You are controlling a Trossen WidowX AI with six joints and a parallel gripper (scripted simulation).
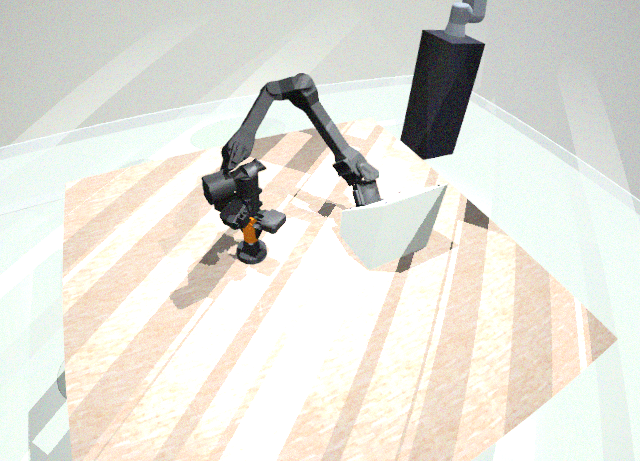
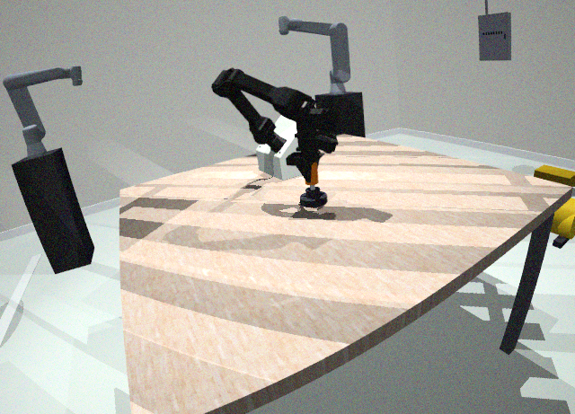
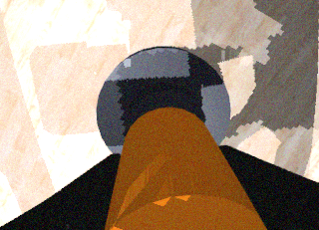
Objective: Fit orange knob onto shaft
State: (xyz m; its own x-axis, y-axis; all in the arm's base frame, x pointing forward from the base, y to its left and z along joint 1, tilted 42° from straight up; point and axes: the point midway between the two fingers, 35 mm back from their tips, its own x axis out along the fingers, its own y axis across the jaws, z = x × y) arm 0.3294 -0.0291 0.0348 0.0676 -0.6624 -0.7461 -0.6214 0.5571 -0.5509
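Now: gripper tip 3 cm below the orange knob. From my gripper tip the other things lie so: round pedestal (4 cm below).
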